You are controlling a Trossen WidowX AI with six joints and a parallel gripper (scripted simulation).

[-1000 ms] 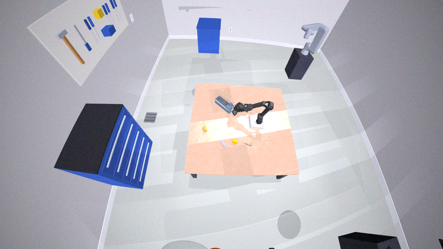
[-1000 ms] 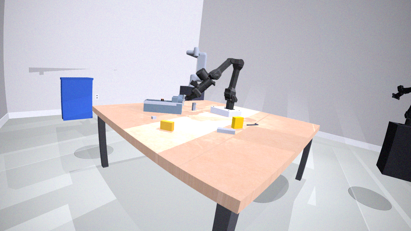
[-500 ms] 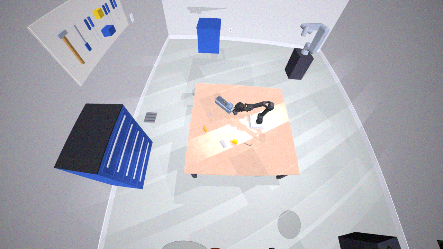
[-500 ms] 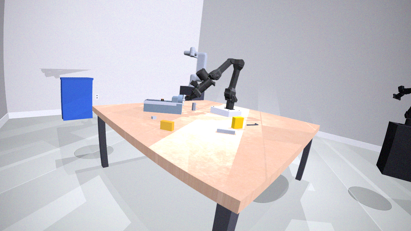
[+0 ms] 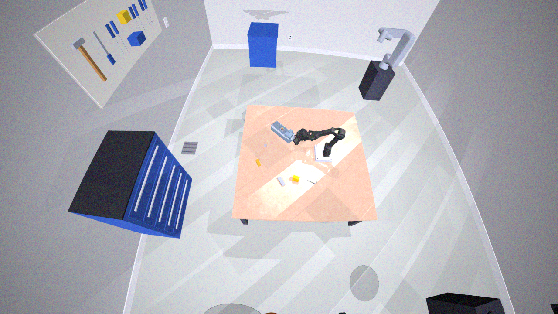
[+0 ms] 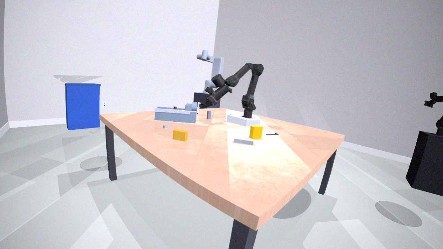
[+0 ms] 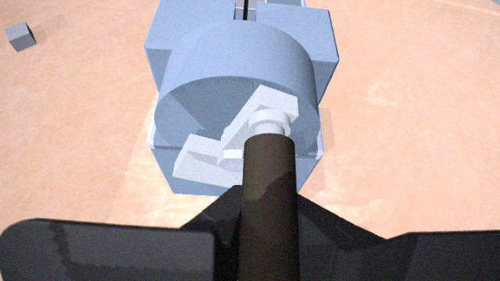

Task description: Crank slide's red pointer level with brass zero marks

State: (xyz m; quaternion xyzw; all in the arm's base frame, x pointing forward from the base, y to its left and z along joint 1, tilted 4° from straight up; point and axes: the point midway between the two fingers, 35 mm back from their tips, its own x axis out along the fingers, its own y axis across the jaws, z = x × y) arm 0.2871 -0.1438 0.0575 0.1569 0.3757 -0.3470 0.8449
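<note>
My gripper tip is 20 mm below the crank. Round my gripper tip: red pointer (130 mm ahead, 120 mm to the right, 10 mm below); then grey cube (300 mm ahead, 80 mm below, 40 mm to the left); then dark brown handle (30 mm above, 10 mm to the left, 10 mm behind).
</note>
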